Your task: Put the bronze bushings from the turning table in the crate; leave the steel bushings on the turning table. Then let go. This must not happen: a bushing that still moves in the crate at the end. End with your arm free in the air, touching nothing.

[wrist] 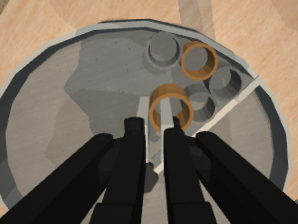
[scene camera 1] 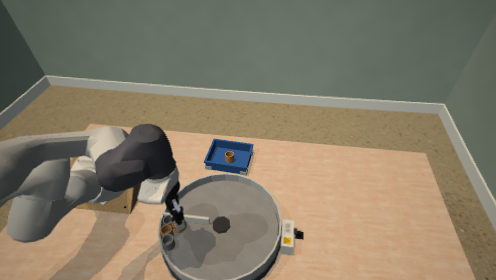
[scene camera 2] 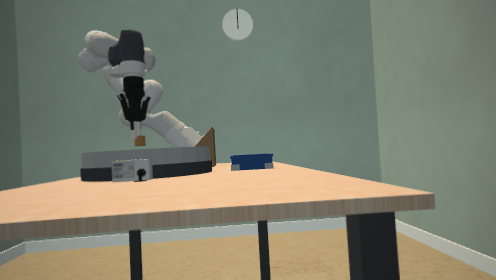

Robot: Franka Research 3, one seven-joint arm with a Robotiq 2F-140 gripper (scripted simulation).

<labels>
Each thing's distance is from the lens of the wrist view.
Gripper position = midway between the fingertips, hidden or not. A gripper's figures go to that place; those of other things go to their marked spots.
gripper [wrist: 154, 110]: 0.21 m
bronze bushing [wrist: 185, 116]: 0.21 m
</labels>
